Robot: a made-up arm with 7 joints.
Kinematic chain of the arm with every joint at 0, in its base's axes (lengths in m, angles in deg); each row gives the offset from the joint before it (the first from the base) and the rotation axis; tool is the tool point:
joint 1: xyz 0.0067 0.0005 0.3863 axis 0 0.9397 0.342
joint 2: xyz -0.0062 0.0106 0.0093 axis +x
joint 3: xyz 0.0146 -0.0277 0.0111 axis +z
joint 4: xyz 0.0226 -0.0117 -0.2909 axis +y
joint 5: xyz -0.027 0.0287 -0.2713 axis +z
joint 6: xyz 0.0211 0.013 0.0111 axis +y
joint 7: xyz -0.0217 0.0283 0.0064 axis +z
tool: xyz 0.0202 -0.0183 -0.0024
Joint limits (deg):
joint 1: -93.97..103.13
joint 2: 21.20..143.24
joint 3: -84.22..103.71
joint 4: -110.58..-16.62
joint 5: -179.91..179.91
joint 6: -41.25..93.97
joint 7: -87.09..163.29
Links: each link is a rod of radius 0.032 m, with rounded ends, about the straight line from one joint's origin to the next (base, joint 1, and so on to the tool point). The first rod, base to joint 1, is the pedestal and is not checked.
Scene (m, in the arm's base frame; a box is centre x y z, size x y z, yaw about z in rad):
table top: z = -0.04
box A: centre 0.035 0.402 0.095 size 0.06 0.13 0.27 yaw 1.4
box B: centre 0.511 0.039 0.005 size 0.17 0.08 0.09 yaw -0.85
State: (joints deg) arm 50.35 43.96 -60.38 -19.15 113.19 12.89 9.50
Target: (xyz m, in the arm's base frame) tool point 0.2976 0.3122 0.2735
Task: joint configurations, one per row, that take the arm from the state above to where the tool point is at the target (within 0.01 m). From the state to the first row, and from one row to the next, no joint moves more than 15 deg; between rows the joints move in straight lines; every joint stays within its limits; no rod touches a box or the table.
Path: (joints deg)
1: 56.43 44.17 -55.95 -33.88 109.42 20.19 21.49
2: 62.52 44.38 -51.52 -48.60 105.66 27.49 33.48
3: 68.60 44.59 -47.10 -63.33 101.89 34.79 45.46
4: 74.69 44.80 -42.67 -78.05 98.13 42.09 57.45
5: 80.77 45.01 -38.24 -92.78 94.36 49.39 69.44
6: 86.86 45.22 -33.81 -107.50 90.59 56.69 81.43
7: 72.24 51.14 -30.87 -105.18 92.93 49.42 68.16
8: 57.62 57.05 -27.92 -102.86 95.27 42.15 54.89
9: 43.00 62.97 -24.97 -100.54 97.61 34.87 41.63
10: 28.38 68.89 -22.03 -98.21 99.95 27.60 28.36
11: 13.76 74.81 -19.08 -95.89 102.29 20.33 15.10
12: -0.86 80.73 -16.14 -93.57 104.63 13.06 1.83

